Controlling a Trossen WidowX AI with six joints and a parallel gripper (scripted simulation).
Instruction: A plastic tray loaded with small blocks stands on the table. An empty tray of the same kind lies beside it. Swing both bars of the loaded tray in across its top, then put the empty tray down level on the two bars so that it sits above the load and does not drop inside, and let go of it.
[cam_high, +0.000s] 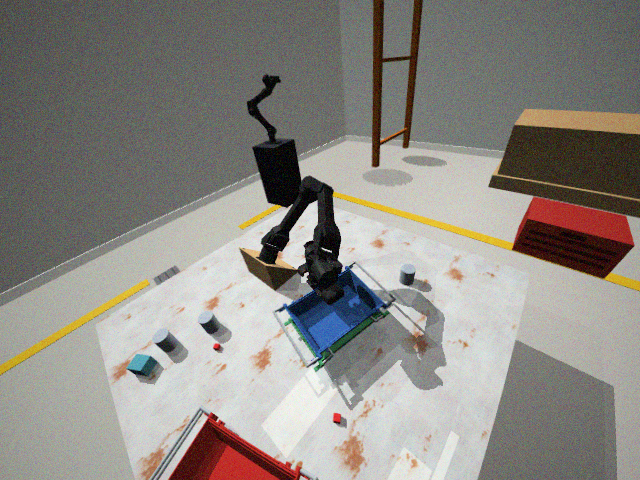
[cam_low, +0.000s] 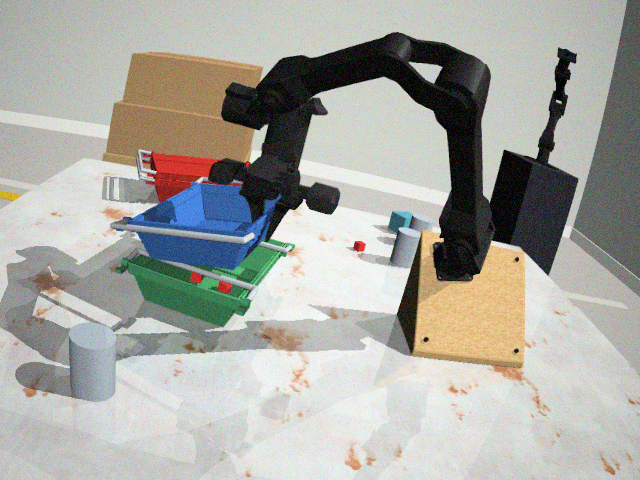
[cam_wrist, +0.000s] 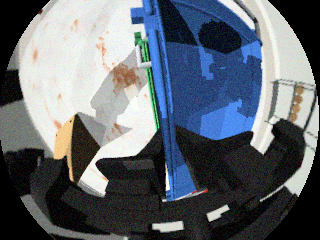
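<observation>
Now: the blue tray 70 mm ahead of my gripper tip, 30 mm to the right of it and 20 mm above it. The rest, counted from my gripper tip: teal block (410 mm behind, 500 mm to the right, 80 mm below).
</observation>
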